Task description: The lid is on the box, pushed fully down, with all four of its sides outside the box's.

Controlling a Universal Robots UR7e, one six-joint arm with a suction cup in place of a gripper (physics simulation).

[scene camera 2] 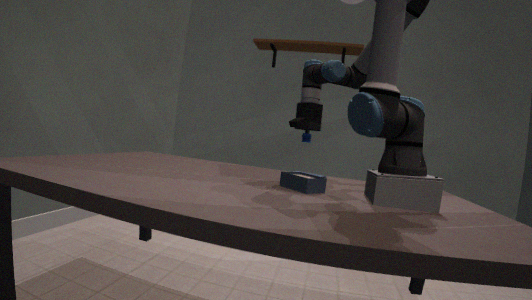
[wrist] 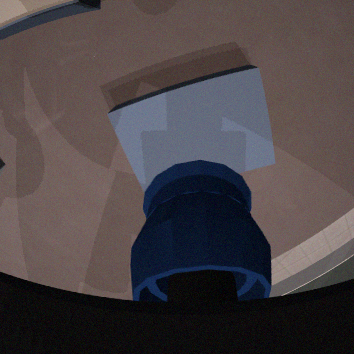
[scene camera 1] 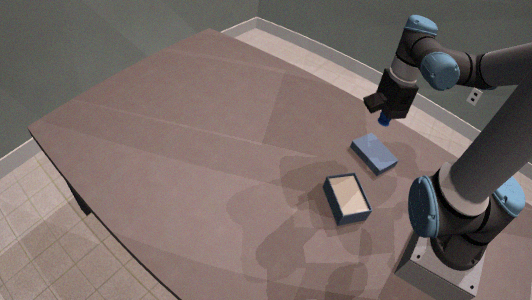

Observation:
In view: the suction cup (wrist: 197,212), a blue-grey lid (scene camera 1: 369,148) and a blue-grey box (scene camera 1: 348,202).
The blue-grey lid is seen too in the wrist view (wrist: 222,117). The blue-grey box shows as well in scene camera 2 (scene camera 2: 305,183).

